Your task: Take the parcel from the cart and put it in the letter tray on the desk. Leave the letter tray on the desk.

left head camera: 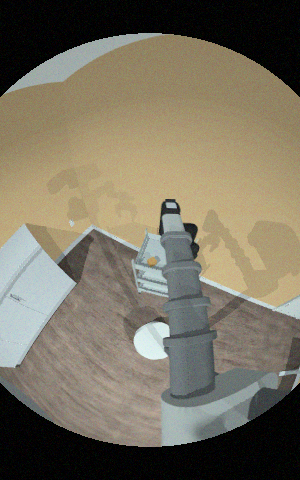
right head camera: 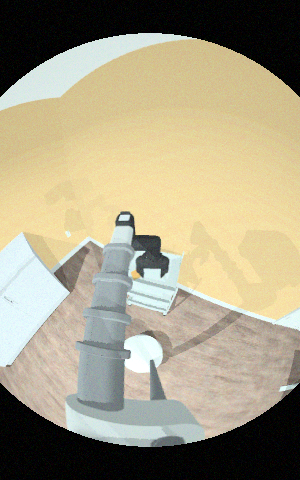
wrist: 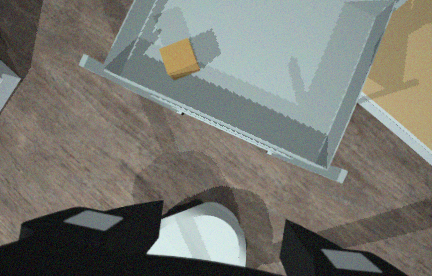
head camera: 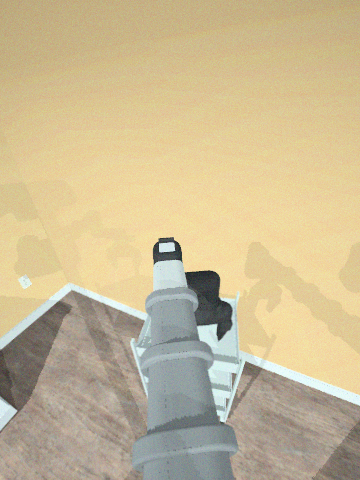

Scene:
The same spot on a white cart: (head camera: 226, 354) is (wrist: 308, 124).

